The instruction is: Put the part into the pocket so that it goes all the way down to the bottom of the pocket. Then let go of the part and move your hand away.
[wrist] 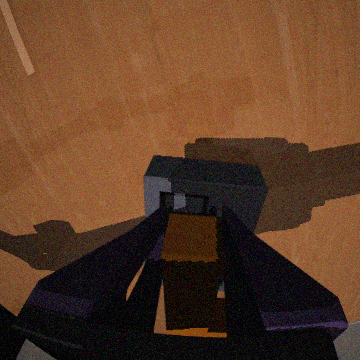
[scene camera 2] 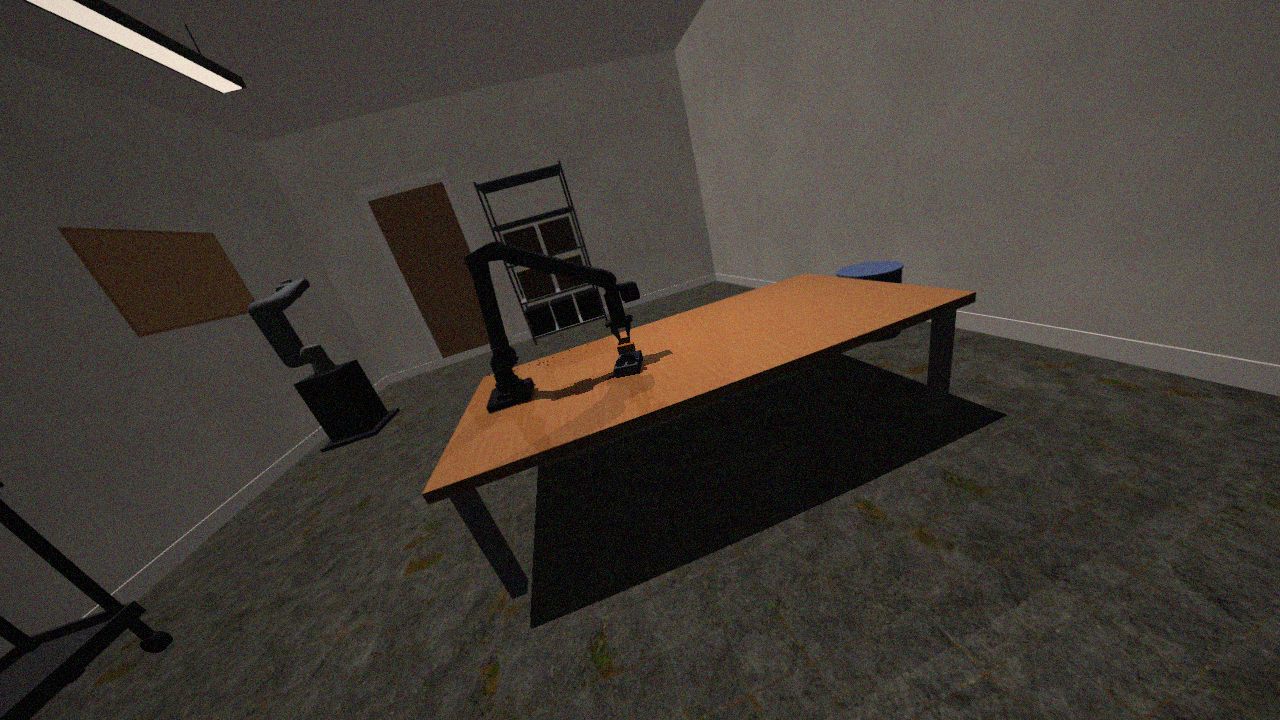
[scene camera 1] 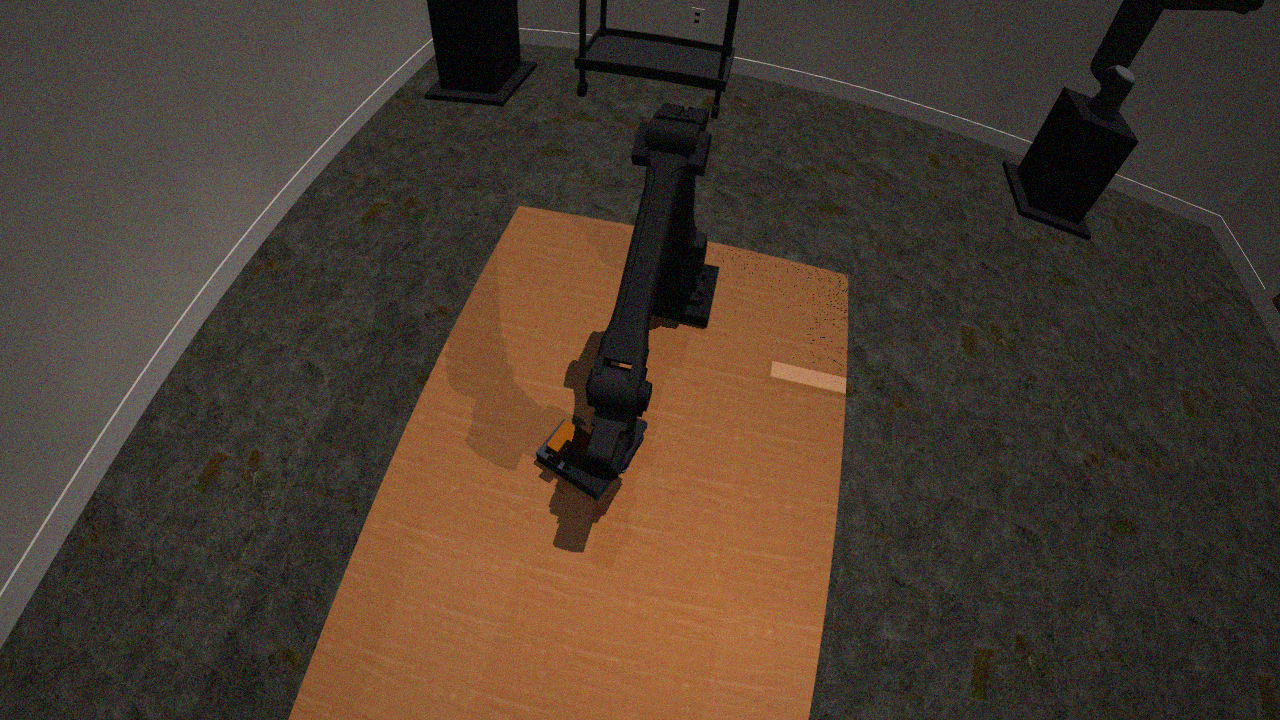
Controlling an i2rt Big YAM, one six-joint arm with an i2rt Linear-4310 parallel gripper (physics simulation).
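Places are measured from the arm's base along level axes (x ahead, y left, z up), in metres.
Pixels of known places: gripper, fingertip midpoint: (wrist: 194, 214); arm's base, link origin: (scene camera 2: 511, 390) (scene camera 1: 678, 286).
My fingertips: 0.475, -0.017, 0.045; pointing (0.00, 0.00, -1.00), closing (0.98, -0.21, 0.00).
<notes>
For each thing: its top centre in the pictures, then the offset to it from my fingertips, as dx, dy, dz. Level surfaces: height alone.
- orange part, top centre: (wrist: 211, 316) (scene camera 1: 581, 447) (scene camera 2: 626, 340) -0.002, -0.061, +0.030
- dark grey block with the pocket, top centre: (wrist: 196, 248) (scene camera 1: 580, 455) (scene camera 2: 627, 358) -0.017, -0.071, -0.038
- wooden table, surface height: dz -0.074
The orange part (scene camera 1: 561, 437) (scene camera 2: 625, 346) (wrist: 191, 237) is between the fingers of my gripper (scene camera 2: 623, 336) (wrist: 194, 214), which is shut on it. The dark grey block with the pocket (scene camera 1: 574, 477) (scene camera 2: 629, 366) (wrist: 220, 175) stands on the table under the gripper. In the wrist view, part of the dark recess shows just beyond the part's far edge. In scene camera 2 the orange part shows at and above the block's top. The fingers and the part hide the rest of the pocket, so its depth in the pocket cannot be told. In scene camera 1 the arm hides the fingertips.
The wooden table (scene camera 1: 698, 555) (scene camera 2: 760, 331) carries the arm's base (scene camera 1: 693, 300) (scene camera 2: 510, 394). A pale strip (scene camera 1: 808, 376) lies near one table edge. Shadows of the arm fall around the block. A cart, a shelf rack and another arm on a pedestal stand away from the table.
</notes>
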